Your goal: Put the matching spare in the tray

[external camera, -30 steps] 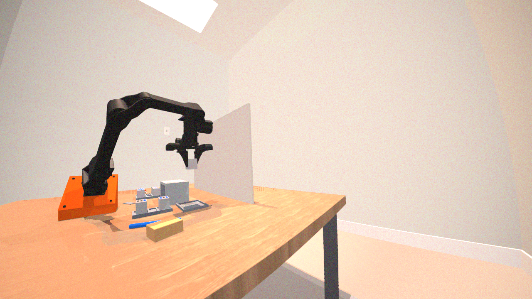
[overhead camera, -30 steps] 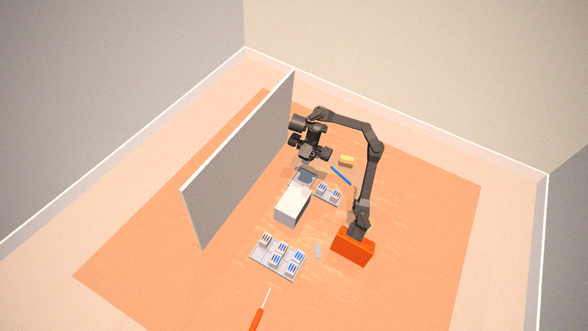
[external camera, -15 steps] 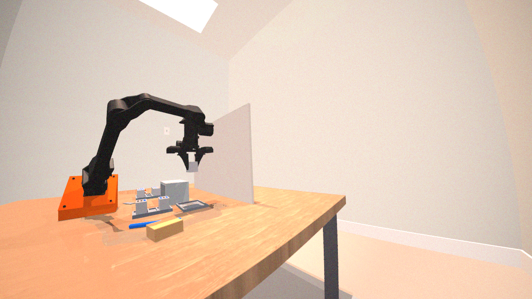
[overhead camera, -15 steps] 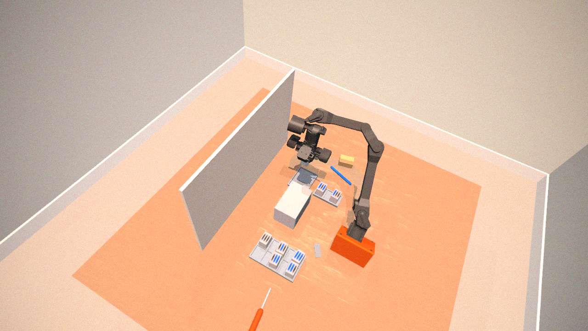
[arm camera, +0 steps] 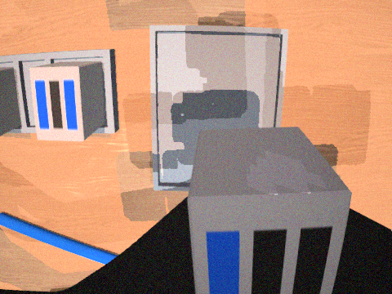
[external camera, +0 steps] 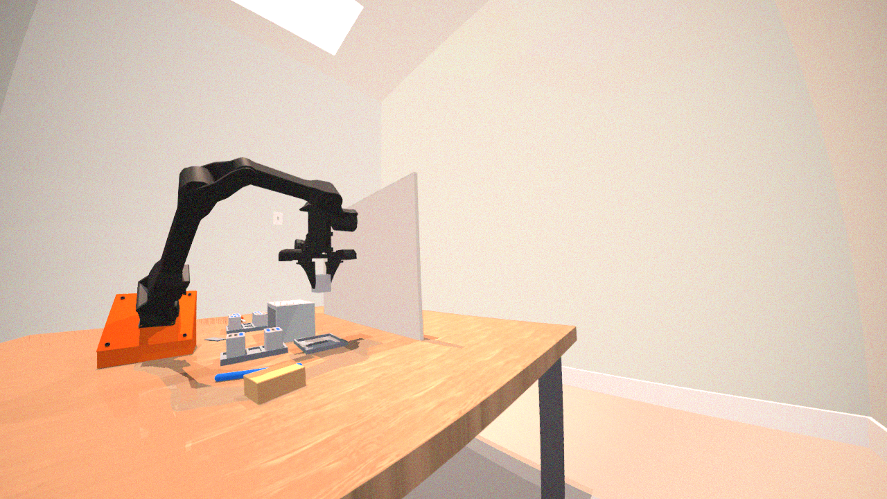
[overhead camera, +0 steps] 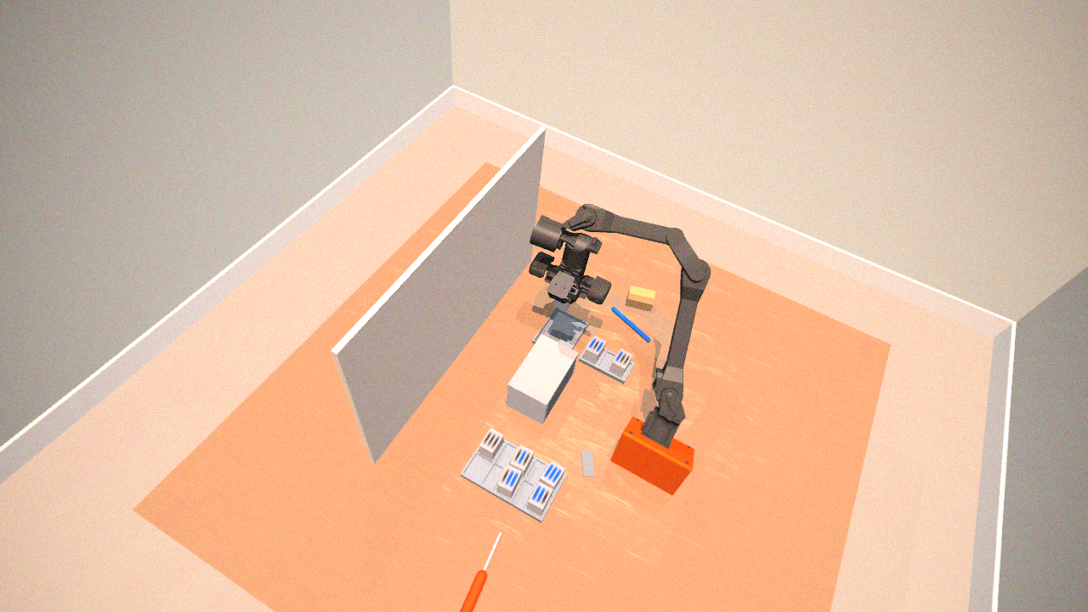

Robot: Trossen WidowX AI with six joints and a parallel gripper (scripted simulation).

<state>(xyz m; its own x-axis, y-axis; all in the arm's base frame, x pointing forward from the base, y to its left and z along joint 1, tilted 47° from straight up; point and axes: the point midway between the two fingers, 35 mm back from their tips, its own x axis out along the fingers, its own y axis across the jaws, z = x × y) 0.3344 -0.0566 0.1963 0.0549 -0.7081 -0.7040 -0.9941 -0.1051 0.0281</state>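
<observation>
My gripper tip is now 140 mm above the grey tray and 10 mm past it. Round my gripper tip: blue pen 150 mm behind, 140 mm below, 130 mm to the right; grey spare block 20 mm above; grey box-shaped unit 180 mm to the left, 90 mm below, 50 mm behind.
</observation>
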